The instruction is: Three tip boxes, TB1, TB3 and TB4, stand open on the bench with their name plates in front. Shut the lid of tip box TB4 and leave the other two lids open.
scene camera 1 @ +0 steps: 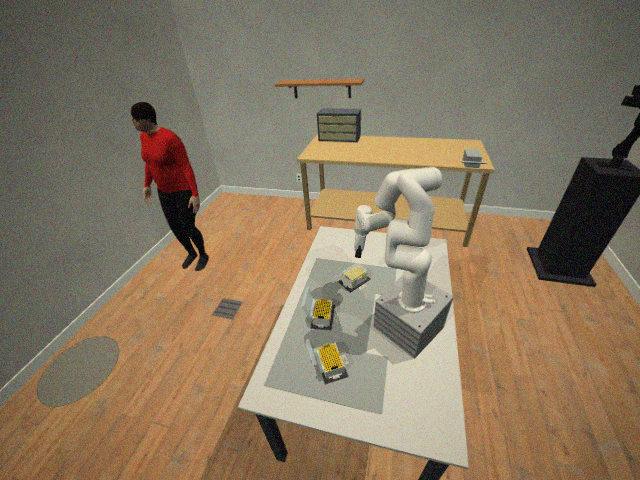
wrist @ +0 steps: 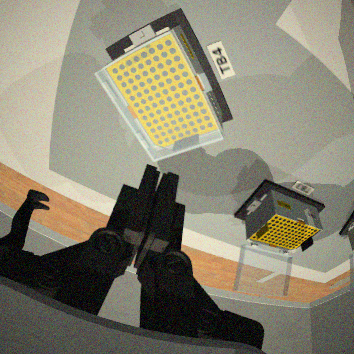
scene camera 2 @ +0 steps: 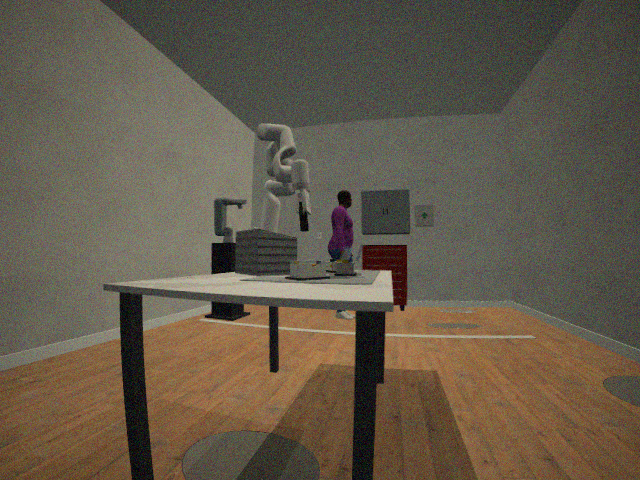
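Observation:
Tip box TB4 stands at the far end of the mat in scene camera 1; its clear lid lies down over the yellow tip rack. Its name plate is readable in the wrist view. The middle box TB3 has its clear lid swung open. The nearest box in scene camera 1, TB1, also has its lid open. My gripper is shut and empty, raised above the bench, apart from TB4.
A grey mat lies on the white bench. The arm's grey base block stands beside the boxes. A wooden bench is behind. A person in red and a person in purple stand away from the bench.

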